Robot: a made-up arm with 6 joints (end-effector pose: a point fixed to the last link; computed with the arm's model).
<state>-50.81 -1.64 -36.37 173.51 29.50 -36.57</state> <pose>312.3 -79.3 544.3 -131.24 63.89 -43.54</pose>
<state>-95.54 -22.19 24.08 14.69 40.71 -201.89</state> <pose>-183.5 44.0 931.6 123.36 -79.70 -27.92</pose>
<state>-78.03 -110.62 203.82 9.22 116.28 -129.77</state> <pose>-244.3 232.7 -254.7 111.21 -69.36 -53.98</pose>
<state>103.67 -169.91 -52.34 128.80 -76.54 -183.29</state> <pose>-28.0 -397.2 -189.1 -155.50 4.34 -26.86</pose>
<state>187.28 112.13 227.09 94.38 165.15 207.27</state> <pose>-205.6 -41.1 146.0 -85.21 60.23 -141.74</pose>
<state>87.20 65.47 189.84 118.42 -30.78 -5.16</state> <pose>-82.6 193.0 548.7 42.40 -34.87 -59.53</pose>
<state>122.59 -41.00 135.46 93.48 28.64 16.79</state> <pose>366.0 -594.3 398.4 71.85 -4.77 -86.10</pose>
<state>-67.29 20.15 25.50 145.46 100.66 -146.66</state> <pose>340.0 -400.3 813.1 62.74 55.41 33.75</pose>
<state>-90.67 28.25 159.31 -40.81 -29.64 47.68</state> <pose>-148.0 -148.7 965.5 -145.53 -64.32 41.10</pose>
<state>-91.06 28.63 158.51 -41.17 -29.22 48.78</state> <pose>-148.4 -158.4 966.6 -145.08 -64.87 39.76</pose>
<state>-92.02 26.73 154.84 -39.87 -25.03 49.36</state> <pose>-153.6 -146.9 976.3 -153.04 -65.97 46.21</pose>
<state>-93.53 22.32 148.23 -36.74 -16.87 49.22</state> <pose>-161.9 -109.2 993.0 -170.69 -65.71 61.51</pose>
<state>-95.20 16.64 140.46 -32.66 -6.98 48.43</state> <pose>-168.3 -54.2 1008.4 171.09 -61.83 76.81</pose>
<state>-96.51 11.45 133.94 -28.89 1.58 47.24</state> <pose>-170.1 1.0 1016.8 160.50 -56.12 84.86</pose>
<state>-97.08 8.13 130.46 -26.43 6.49 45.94</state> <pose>-169.4 40.1 1018.7 156.68 -51.76 87.58</pose>
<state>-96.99 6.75 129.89 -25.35 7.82 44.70</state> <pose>-168.5 60.5 1017.2 156.50 -49.67 88.17</pose>
